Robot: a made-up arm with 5 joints. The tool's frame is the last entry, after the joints. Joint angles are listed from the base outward. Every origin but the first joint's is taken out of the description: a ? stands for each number. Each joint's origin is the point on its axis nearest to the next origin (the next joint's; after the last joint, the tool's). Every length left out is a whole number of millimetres.
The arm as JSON. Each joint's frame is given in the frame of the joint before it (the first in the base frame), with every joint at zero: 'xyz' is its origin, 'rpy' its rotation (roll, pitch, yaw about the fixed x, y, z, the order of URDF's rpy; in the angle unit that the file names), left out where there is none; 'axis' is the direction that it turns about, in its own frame. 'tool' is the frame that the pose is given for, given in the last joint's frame.
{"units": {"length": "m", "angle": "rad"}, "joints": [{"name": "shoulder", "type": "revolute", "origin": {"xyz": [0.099, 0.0, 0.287], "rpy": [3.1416, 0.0, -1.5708]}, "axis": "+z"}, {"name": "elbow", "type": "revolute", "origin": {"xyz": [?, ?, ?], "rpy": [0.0, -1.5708, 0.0]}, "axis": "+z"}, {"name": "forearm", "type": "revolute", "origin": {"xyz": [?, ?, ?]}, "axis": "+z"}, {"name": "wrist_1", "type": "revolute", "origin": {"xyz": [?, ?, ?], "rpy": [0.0, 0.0, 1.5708]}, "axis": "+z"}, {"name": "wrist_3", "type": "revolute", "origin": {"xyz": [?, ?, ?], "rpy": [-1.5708, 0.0, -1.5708]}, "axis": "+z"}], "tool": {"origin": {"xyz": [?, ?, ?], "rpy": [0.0, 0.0, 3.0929]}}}
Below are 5 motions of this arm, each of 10 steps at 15 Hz.
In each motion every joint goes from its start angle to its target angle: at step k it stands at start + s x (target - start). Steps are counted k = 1, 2, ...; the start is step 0. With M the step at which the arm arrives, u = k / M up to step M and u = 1 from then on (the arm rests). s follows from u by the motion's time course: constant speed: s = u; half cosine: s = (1 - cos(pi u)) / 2; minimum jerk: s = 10 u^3 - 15 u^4 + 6 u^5.
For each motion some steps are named. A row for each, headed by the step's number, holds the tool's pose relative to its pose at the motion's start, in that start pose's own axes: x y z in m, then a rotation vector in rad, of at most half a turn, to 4 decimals.
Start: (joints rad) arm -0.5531 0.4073 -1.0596 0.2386 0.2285
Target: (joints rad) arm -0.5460 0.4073 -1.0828 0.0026 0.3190
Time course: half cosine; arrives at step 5
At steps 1, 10:
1: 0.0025 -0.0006 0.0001 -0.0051 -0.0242 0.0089
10: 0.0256 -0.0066 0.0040 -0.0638 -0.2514 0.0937

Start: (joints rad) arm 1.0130 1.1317 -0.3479 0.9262 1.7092
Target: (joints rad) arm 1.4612 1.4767 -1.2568 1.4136 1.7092
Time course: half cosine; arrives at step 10
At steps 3, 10:
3: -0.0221 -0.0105 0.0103 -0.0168 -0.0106 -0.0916
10: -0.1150 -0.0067 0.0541 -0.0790 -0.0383 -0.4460

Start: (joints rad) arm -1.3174 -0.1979 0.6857 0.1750 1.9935
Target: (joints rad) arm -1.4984 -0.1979 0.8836 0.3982 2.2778
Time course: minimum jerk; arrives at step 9
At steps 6, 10:
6: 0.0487 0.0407 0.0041 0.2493 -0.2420 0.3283
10: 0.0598 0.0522 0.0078 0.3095 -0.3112 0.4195

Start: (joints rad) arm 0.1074 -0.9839 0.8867 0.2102 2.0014
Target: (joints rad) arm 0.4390 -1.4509 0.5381 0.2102 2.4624
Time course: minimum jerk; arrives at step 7
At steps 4, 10:
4: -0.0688 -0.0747 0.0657 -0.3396 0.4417 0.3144
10: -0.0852 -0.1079 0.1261 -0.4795 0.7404 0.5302

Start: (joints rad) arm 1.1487 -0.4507 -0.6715 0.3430 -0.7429
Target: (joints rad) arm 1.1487 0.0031 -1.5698 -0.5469 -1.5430
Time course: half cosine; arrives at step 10
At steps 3, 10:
3: 0.0233 0.0236 0.0033 0.2112 -0.1767 -0.1639
10: 0.0835 0.0845 0.0830 1.2689 -0.5056 -0.6754

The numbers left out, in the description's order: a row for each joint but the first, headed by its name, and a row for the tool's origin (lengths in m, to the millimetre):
elbow: -0.007 -0.032 0.0
forearm: -0.077 -0.019 0.0
wrist_1: -0.006 -0.159 0.0
wrist_3: -0.089 0.0 0.0
tool: 0.0 0.0 0.0

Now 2 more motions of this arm.
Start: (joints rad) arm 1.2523 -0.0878 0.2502 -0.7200 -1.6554
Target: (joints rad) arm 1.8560 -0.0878 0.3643 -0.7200 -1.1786
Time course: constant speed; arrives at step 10
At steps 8, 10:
8: 0.1298 0.0136 0.0344 -0.1151 -0.4210 0.6121
10: 0.1582 0.0217 0.0513 -0.1691 -0.5263 0.7547

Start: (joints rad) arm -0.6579 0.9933 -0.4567 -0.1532 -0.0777
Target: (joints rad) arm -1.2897 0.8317 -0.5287 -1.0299 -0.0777
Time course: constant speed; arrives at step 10
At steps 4, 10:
4: 0.0410 0.0907 0.0228 0.3052 -0.4065 0.0409
10: 0.0764 0.1999 0.1201 0.7846 -0.9805 -0.1136

